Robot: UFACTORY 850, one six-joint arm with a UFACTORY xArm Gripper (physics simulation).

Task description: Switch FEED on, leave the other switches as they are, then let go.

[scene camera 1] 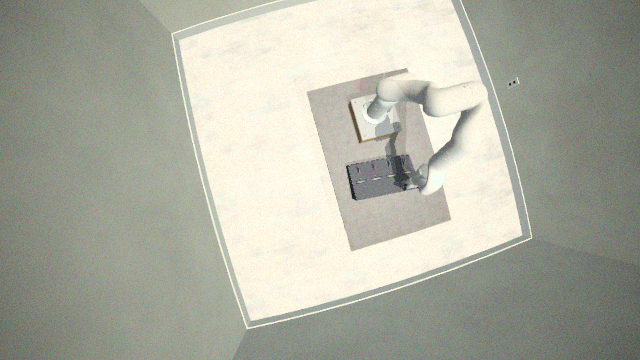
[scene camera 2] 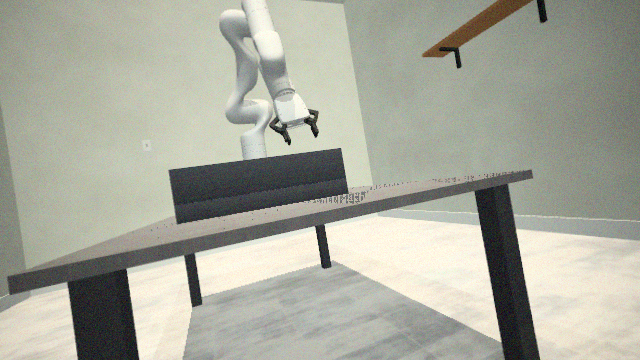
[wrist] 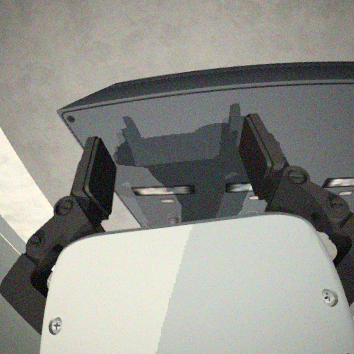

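A dark switch panel (scene camera 1: 370, 190) (scene camera 2: 260, 177) (wrist: 305, 112) stands on the table. In scene camera 1, small levers, such as one lever (scene camera 1: 358, 170) at the left, stand in a row along its side nearest the robot base. Pale label plates (wrist: 163, 190) (scene camera 1: 360, 181) show on its face; their text is too small to read, so I cannot tell which switch is FEED. The levers' positions are unclear, and the gripper body hides part of the panel in the wrist view. My gripper (scene camera 2: 302, 139) (wrist: 173, 141) is open and empty, above the panel's right end as scene camera 1 sees it.
The table (scene camera 1: 400, 222) (scene camera 2: 250, 220) carries the panel and the robot's white base plate (scene camera 1: 367, 133). The arm (scene camera 1: 452, 100) (scene camera 2: 270, 47) arches from the base to the panel's right end in scene camera 1. A wooden wall shelf (scene camera 2: 480, 26) is at the upper right.
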